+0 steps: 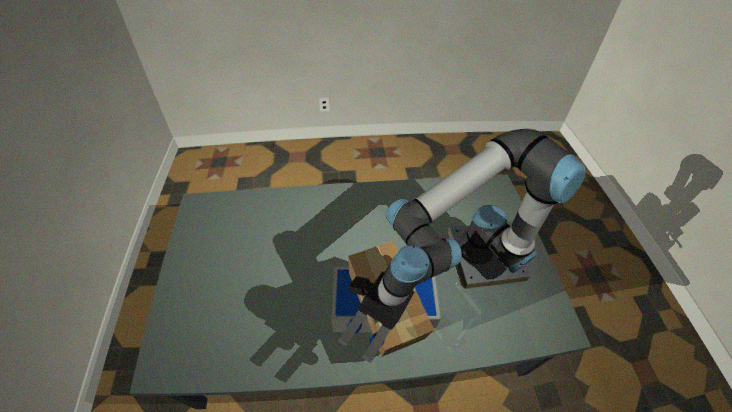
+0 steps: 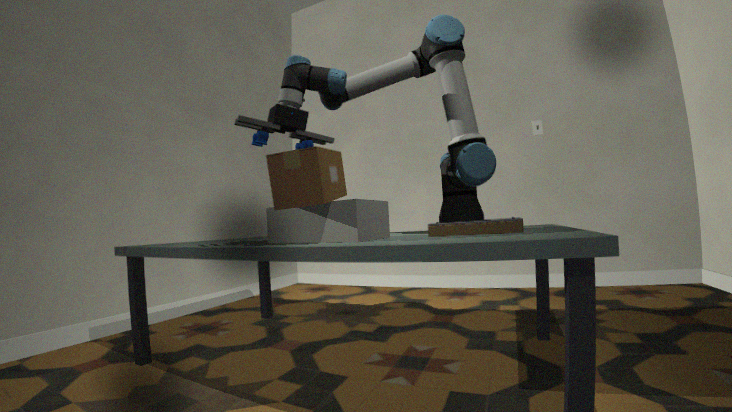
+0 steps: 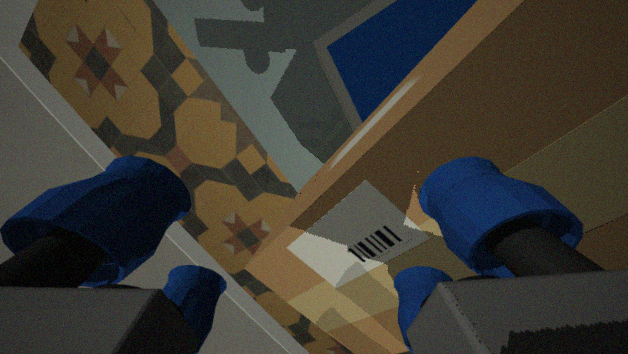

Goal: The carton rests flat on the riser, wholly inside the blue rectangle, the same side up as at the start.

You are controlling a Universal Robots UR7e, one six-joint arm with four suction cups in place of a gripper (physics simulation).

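Seen in the pictures: end effector, tool point: [image 2: 281, 149] [image 3: 306, 244]; arm's base, origin of the base link: [image 1: 475, 248] [image 2: 461, 221].
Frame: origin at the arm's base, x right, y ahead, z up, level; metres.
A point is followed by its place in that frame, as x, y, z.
Observation:
The brown carton [image 1: 409, 324] @[-0.437, 0.299, 0.226] [image 2: 305, 176] @[-0.453, 0.267, 0.145] [image 3: 483, 88] @[-0.333, 0.435, 0.246] lies tilted on the grey riser [image 1: 333, 313] @[-0.363, 0.531, 0.080] [image 2: 353, 220] @[-0.352, 0.188, 0.020]. One end sticks out past the riser's front edge and sits lower than the other. It covers part of the blue rectangle [image 1: 346, 299] @[-0.308, 0.495, 0.080] [image 3: 390, 48] @[-0.306, 0.491, 0.080], and a barcode label shows on its top face. My suction gripper [image 1: 366, 335] [image 2: 283, 134] [image 3: 303, 246] @[-0.429, 0.393, 0.250] hovers right over the carton's front end. Two of its blue cups are above the carton top, at or just off the surface. The other two hang past the carton's edge over nothing. The suction is off.
The riser stands on a grey-green table [image 1: 215, 266] @[-0.173, 1.054, -0.040] [image 2: 358, 251] @[-0.484, 0.077, -0.052]. The arm's brown base plate [image 1: 491, 279] @[-0.140, -0.050, -0.001] [image 2: 475, 226] @[-0.140, -0.089, -0.016] is beside the riser. Patterned floor lies below the table edge near the carton's overhanging end.

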